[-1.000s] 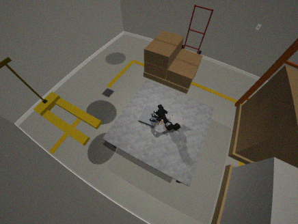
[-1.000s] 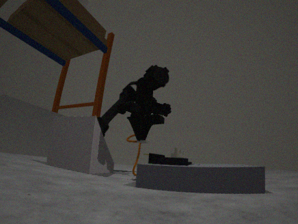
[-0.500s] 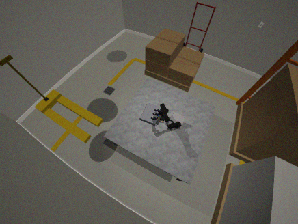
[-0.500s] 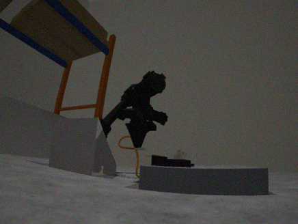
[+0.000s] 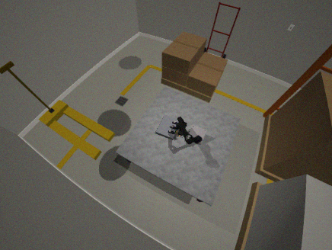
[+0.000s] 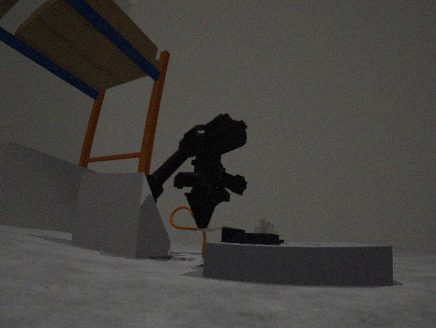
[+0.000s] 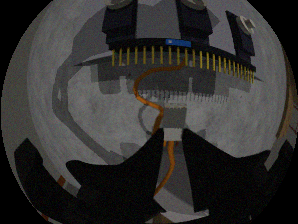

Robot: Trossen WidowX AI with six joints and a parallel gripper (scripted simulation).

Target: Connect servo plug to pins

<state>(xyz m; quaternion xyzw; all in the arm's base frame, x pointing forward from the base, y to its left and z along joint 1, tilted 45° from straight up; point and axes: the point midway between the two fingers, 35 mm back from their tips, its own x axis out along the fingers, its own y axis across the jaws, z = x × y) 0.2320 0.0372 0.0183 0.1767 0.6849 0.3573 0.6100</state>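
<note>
My gripper tip is 80 mm short of the blue band and 10 mm to the right of it. Round my gripper tip: grey platform (240 mm ahead, 20 mm to the left, 50 mm below).
</note>
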